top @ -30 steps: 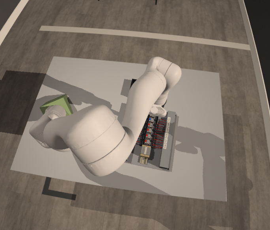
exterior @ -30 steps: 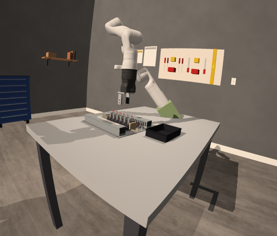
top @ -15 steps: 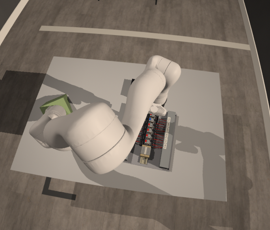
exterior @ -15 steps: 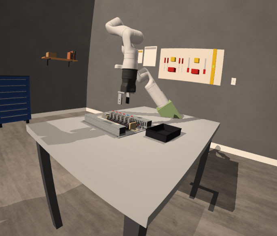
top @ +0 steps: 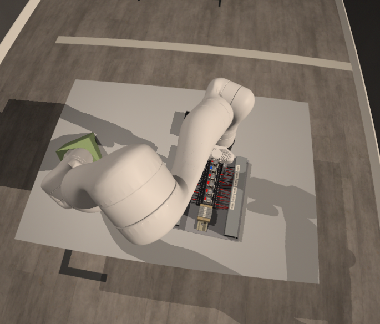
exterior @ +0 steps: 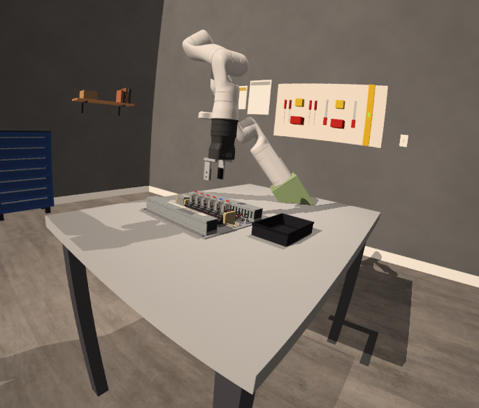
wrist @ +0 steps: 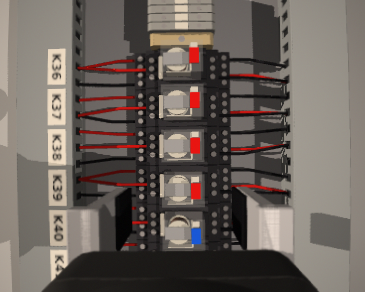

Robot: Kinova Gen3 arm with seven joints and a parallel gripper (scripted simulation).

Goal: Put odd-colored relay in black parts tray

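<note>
Right now my hand is 3 cm to the right of the relay and 9 cm above it. Also, from my hand: black parts tray (5 cm behind, 22 cm to the left, 13 cm below); then relay panel (4 cm to the right, 12 cm below).
</note>
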